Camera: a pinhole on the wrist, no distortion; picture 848 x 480 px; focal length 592.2 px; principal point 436.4 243.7 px. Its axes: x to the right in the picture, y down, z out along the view. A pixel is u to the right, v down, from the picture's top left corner.
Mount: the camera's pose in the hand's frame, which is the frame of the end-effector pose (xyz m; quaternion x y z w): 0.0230 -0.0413 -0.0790 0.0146 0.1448 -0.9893 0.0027
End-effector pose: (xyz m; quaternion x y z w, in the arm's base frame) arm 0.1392 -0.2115 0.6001 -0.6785 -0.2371 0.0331 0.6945
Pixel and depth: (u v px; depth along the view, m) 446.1 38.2 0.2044
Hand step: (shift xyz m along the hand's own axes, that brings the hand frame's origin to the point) 0.0132 -0.0319 0.1370
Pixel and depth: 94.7 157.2 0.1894
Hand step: 0.1266 -0.0690 0.1135
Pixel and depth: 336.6 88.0 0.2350
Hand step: 0.0554 -0.0494 0.1649
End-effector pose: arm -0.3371 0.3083 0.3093 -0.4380 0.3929 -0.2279 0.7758
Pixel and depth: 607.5 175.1 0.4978
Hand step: -0.1353 -0.1289 0.4100
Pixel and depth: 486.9 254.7 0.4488
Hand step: -0.0278 -0.1780 0.3473
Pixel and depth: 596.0 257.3 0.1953
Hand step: -0.0351 -0.1016 0.1052
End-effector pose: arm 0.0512 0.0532 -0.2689 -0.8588 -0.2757 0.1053 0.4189
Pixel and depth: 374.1 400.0 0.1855
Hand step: 0.0378 -0.1413 0.0852
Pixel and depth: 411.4 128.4 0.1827
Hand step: 0.0252 -0.0596 0.1064
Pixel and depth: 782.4 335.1 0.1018
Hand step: -0.0392 -0.0856 0.0122
